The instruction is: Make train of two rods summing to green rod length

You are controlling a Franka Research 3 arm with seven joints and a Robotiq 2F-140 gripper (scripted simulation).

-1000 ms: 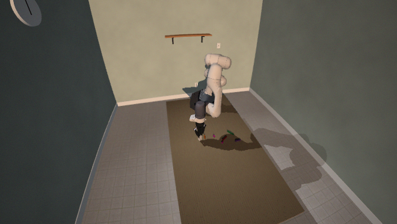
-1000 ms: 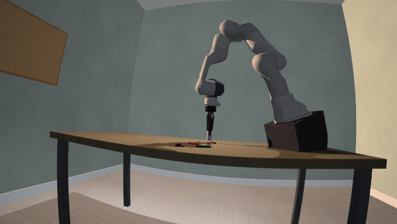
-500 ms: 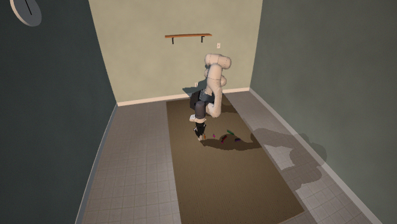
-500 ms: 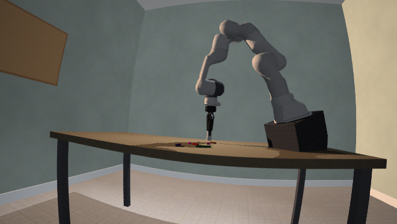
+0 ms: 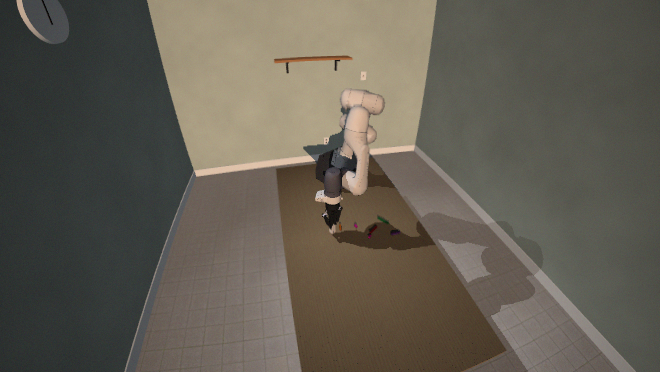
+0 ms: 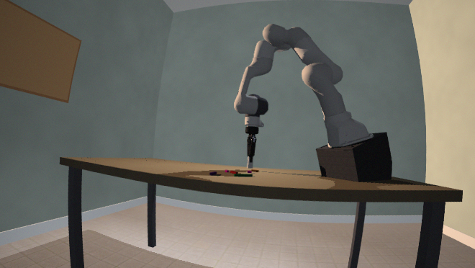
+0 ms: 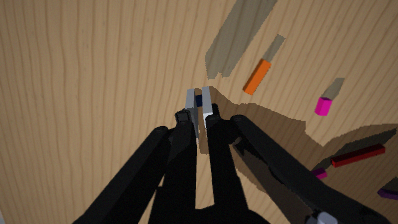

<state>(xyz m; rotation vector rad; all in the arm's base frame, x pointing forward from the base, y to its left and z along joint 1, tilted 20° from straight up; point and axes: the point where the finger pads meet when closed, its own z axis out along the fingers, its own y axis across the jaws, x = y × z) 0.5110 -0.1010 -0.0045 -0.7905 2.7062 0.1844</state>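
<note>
The orange rod lies 5 cm to the left of my hand, 5 cm behind it and 4 cm below it. Also, from my hand: blue rod: 3 cm below; then red rod: 24 cm to the left, 4 cm below, 1 cm behind; then green rod: 32 cm to the left, 9 cm behind, 4 cm below.
</note>
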